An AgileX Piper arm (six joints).
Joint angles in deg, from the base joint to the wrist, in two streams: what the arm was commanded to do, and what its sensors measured. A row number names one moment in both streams.
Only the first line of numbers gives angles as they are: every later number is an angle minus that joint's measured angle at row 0.
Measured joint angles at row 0: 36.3, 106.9, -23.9, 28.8, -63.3, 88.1
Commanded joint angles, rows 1 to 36: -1.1, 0.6, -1.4, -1.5, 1.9, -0.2; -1.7, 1.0, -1.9, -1.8, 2.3, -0.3; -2.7, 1.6, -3.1, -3.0, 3.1, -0.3; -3.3, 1.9, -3.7, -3.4, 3.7, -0.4; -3.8, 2.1, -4.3, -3.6, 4.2, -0.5; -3.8, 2.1, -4.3, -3.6, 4.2, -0.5; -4.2, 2.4, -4.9, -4.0, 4.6, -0.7; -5.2, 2.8, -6.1, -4.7, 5.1, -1.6; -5.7, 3.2, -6.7, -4.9, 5.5, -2.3; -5.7, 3.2, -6.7, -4.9, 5.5, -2.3; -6.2, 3.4, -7.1, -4.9, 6.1, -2.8; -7.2, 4.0, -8.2, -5.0, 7.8, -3.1; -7.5, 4.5, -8.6, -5.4, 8.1, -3.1; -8.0, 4.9, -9.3, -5.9, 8.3, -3.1; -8.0, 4.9, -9.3, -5.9, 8.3, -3.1; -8.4, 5.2, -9.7, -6.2, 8.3, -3.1; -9.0, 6.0, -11.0, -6.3, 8.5, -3.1; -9.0, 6.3, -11.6, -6.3, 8.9, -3.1; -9.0, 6.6, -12.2, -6.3, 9.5, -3.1; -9.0, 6.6, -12.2, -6.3, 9.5, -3.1; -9.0, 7.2, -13.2, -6.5, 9.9, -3.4; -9.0, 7.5, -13.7, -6.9, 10.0, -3.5; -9.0, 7.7, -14.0, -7.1, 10.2, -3.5; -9.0, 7.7, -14.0, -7.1, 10.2, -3.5; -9.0, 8.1, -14.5, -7.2, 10.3, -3.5; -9.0, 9.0, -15.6, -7.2, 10.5, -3.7; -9.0, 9.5, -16.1, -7.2, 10.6, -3.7; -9.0, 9.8, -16.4, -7.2, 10.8, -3.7; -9.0, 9.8, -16.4, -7.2, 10.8, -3.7; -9.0, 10.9, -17.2, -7.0, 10.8, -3.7; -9.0, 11.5, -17.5, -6.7, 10.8, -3.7; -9.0, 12.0, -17.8, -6.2, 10.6, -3.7; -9.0, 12.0, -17.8, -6.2, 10.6, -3.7; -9.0, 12.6, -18.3, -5.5, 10.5, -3.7; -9.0, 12.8, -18.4, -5.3, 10.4, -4.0; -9.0, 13.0, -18.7, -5.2, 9.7, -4.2
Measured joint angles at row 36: -8.8, 12.6, -17.7, -5.8, 10.6, -2.7
